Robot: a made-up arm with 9 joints.
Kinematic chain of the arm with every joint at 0, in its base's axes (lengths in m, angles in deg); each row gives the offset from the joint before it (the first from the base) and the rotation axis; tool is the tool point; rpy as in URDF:
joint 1: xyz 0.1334 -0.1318 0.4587 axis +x
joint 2: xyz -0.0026 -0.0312 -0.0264 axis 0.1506 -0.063 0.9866
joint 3: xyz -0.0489 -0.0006 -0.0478 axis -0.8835 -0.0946 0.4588
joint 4: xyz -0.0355 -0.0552 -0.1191 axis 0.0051 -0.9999 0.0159
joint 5: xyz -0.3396 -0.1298 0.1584 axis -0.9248 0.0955 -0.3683
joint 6: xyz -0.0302 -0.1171 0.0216 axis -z
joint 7: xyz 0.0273 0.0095 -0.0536 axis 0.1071 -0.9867 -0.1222
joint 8: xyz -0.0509 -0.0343 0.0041 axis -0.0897 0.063 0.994
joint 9: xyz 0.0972 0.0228 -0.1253 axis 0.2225 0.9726 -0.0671
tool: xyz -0.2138 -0.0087 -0.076 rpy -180 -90 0
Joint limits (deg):
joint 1: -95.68..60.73
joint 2: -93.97..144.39
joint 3: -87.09..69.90
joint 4: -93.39..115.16
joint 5: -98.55..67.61
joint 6: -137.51..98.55
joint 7: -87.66..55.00
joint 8: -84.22..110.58
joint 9: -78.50..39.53
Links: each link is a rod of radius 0.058 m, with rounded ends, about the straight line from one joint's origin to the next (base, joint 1, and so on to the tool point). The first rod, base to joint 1, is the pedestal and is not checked.
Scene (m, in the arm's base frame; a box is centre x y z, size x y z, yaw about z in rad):
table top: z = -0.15
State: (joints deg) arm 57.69 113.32 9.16 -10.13 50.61 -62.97 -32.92 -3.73 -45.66
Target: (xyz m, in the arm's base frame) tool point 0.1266 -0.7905 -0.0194
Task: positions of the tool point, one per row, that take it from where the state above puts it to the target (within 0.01 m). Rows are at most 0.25 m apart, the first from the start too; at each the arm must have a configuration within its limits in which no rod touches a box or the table.
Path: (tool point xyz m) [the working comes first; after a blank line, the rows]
Joints at the target: 52.67 58.37 13.86 -9.07 67.61 -50.43 -49.48 -5.94 -30.27
Straight joint move there: clear.

1: 0.7579 -0.4661 0.0498
2: 0.5819 -0.6163 -0.0343
3: 0.3627 -0.7291 -0.0585
4: 0.1266 -0.7905 -0.0194

